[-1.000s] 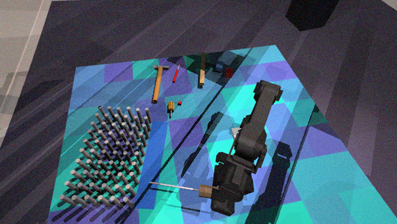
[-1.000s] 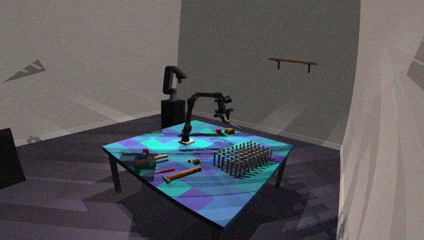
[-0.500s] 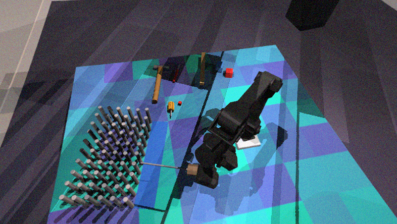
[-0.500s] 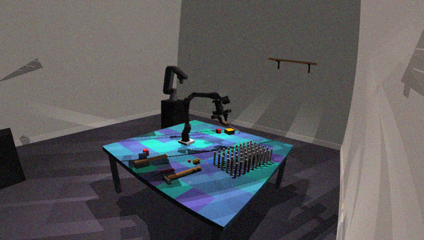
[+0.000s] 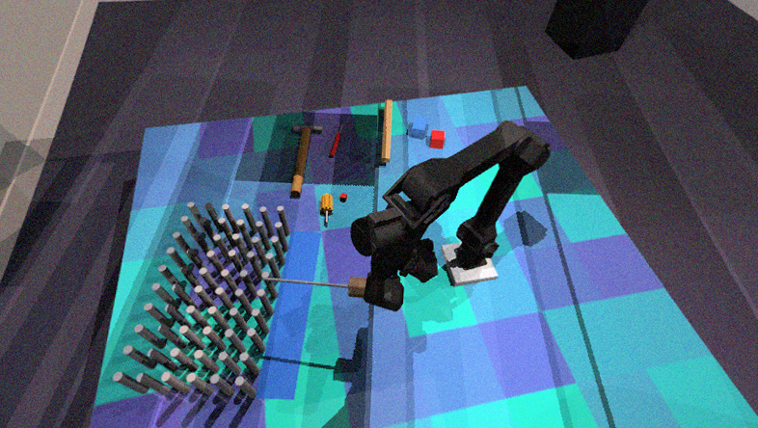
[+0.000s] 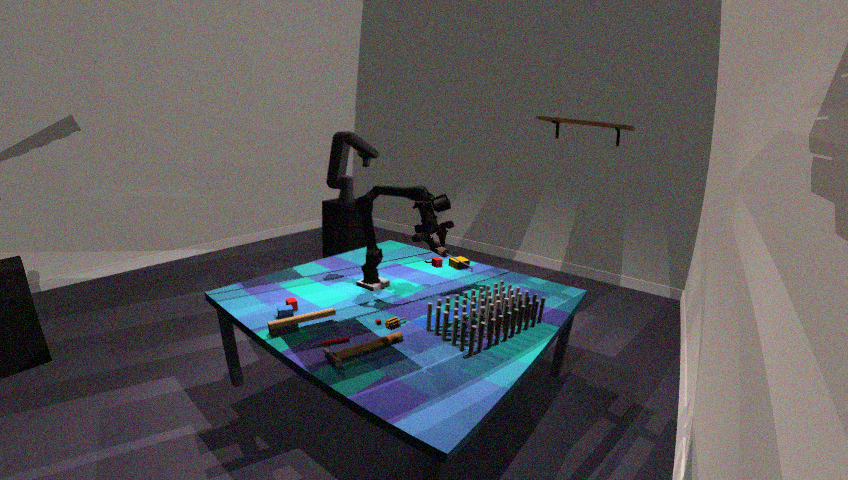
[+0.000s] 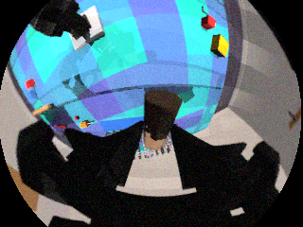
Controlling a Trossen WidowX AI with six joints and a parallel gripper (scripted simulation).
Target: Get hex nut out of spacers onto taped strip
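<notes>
Now: gripper tip 200 mm above the blue taped strip, 160 mm short of it and 110 mm to the left of it. From my gripper tip the other things lie so: yellow screwdriver: 350 mm to the right, 190 mm below, 20 mm ahead; bent wire: 380 mm to the left, 250 mm behind, 200 mm below; hook tool: 100 mm ahead, 40 mm to the right, 10 mm below.
</notes>
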